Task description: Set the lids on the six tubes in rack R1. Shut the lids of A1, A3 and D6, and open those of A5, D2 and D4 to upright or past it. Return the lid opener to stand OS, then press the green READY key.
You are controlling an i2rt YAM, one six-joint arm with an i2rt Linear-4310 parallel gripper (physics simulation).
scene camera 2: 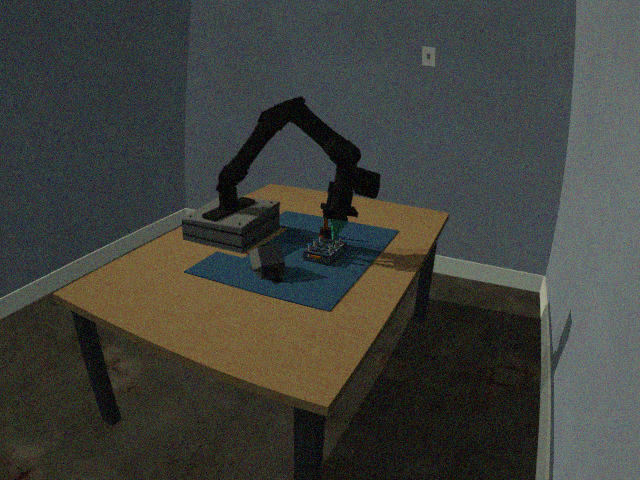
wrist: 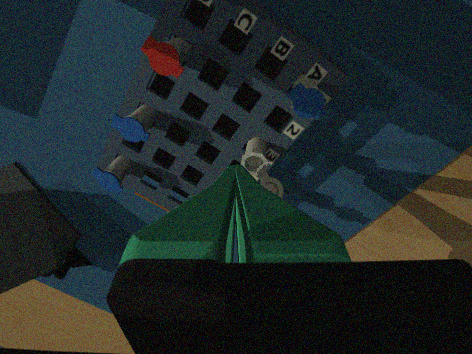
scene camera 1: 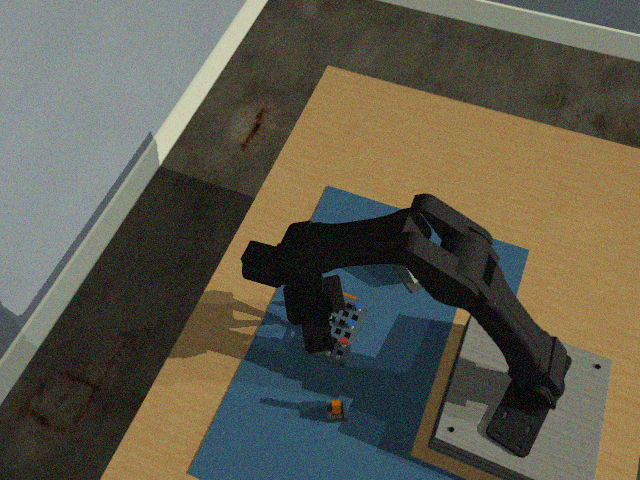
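Rack R1 [wrist: 220,97] [scene camera 2: 324,254] stands on the blue mat. In the wrist view, A1's blue lid [wrist: 309,101], D2's red lid [wrist: 163,57], D4's blue lid [wrist: 131,128] and D6's blue lid [wrist: 108,180] lie over their tube mouths and look shut. The A3 tube [wrist: 255,162] shows an open mouth, its pale lid [wrist: 271,186] swung out beside it. A5 is hidden behind the fingers. My gripper [wrist: 235,176] [scene camera 2: 336,235] is shut and empty, its green tips above the rack near A3. The orange lid opener [scene camera 1: 336,407] [scene camera 2: 325,225] stands upright in its stand. The READY key does not show.
A tilted grey box [scene camera 1: 410,279] [scene camera 2: 267,258] stands on the blue mat [scene camera 1: 232,434] [scene camera 2: 310,297], on the other side of the rack from the opener. The arm's grey base block [scene camera 1: 573,428] [scene camera 2: 217,232] stands beside the mat on the wooden table [scene camera 1: 413,129] [scene camera 2: 232,330].
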